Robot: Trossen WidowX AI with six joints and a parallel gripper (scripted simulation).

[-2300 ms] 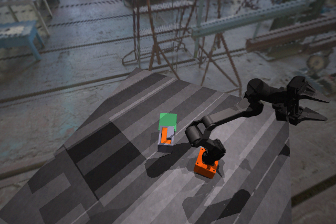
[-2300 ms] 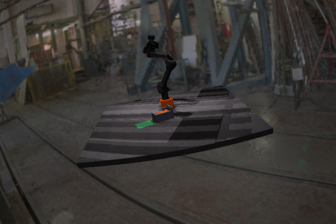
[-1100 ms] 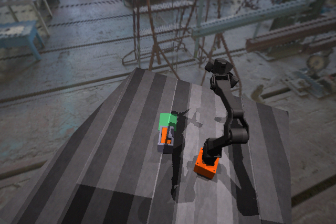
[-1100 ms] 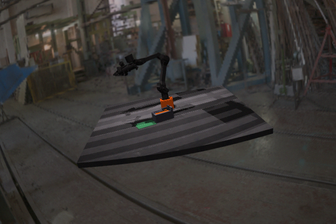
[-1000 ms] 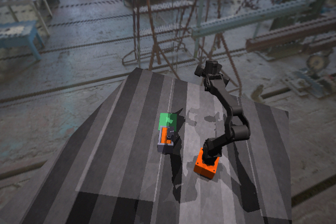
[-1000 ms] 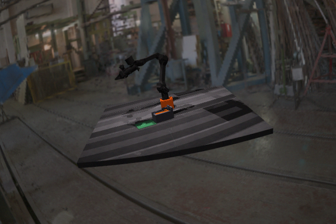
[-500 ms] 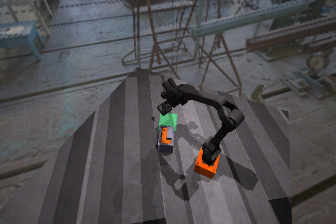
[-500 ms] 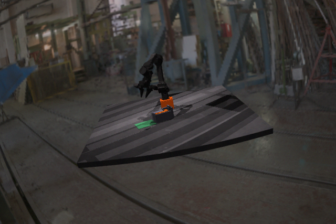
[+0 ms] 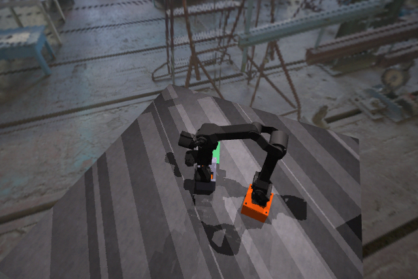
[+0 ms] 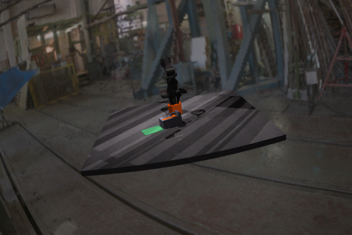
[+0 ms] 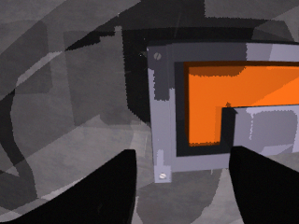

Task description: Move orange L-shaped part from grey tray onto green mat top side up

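Now: gripper tip 100 mm above the orange L-shaped part and 50 mm to the left of it. From my gripper tip the other things lie so: green mat 210 mm to the right, 160 mm below, 30 mm ahead.
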